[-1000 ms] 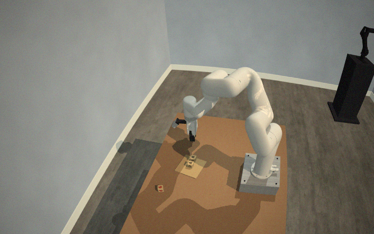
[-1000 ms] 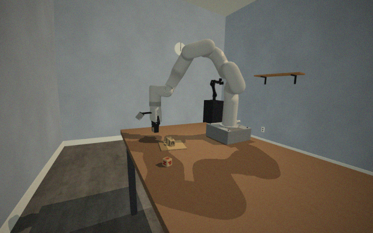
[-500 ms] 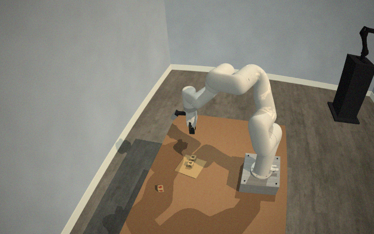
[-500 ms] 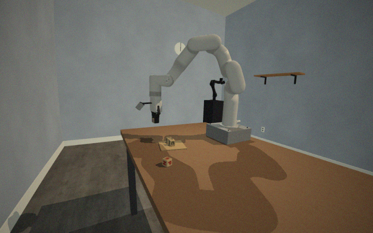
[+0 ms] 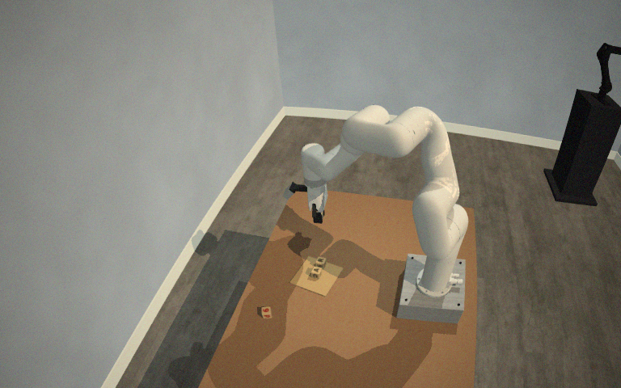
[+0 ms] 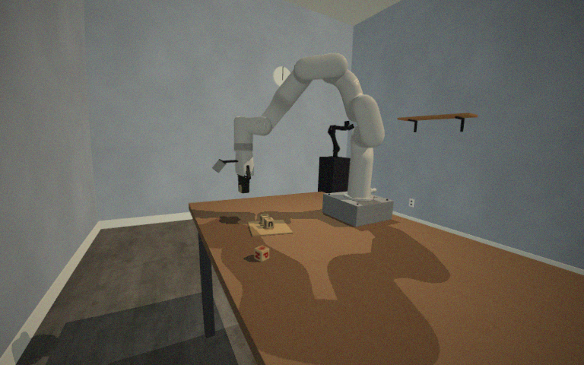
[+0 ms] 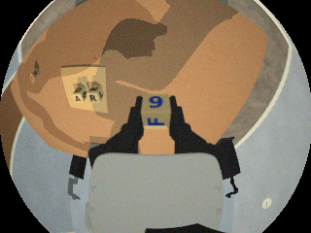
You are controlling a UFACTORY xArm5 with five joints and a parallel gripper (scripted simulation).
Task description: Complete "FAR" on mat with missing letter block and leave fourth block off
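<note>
My gripper is now 19 cm to the right of the mat, 12 cm above it and 3 cm past it.
</note>
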